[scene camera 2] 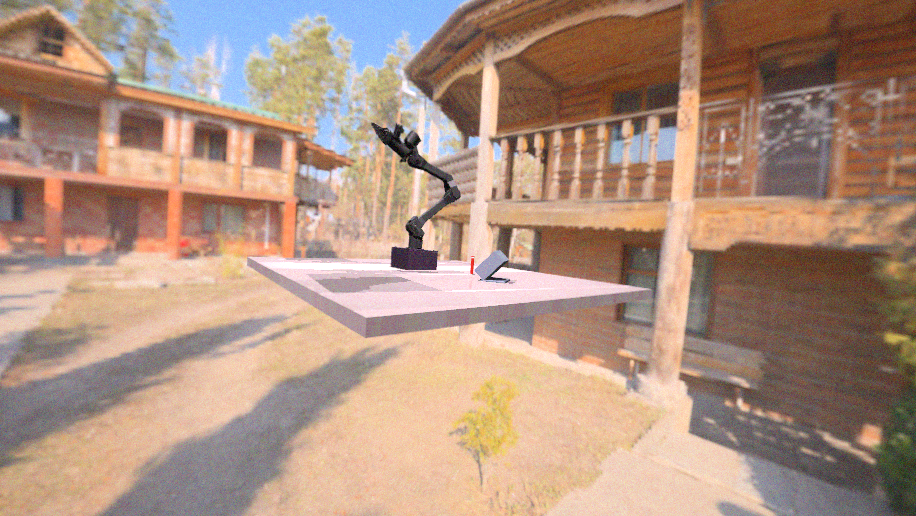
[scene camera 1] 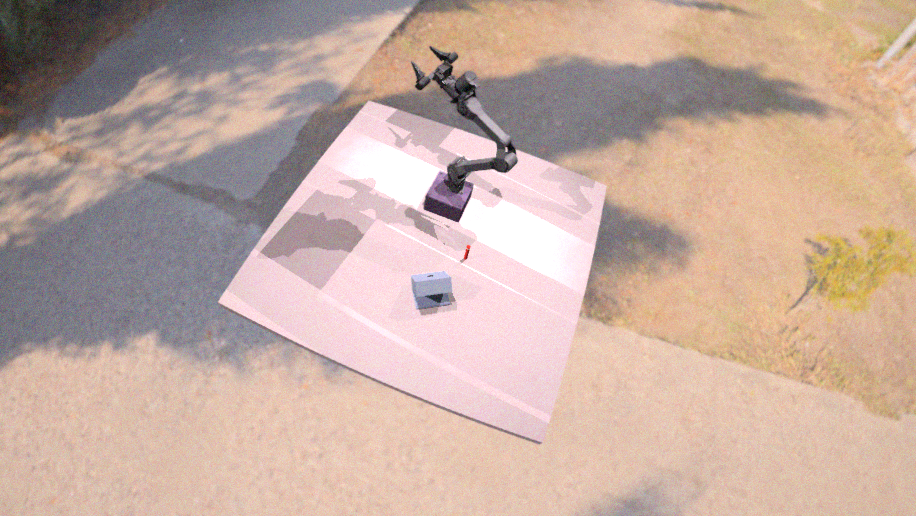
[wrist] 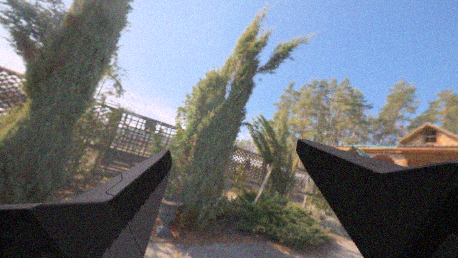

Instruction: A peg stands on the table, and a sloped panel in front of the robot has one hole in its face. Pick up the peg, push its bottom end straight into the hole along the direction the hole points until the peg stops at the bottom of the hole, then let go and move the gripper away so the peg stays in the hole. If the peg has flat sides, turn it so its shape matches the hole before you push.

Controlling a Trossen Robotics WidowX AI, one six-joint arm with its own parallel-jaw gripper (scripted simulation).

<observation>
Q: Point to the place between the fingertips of my gripper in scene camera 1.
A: At 420, 53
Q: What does my gripper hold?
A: Nothing.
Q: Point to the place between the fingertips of my gripper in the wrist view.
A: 235, 150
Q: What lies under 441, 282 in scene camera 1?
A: A grey sloped panel.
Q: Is my gripper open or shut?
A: Open.
</observation>
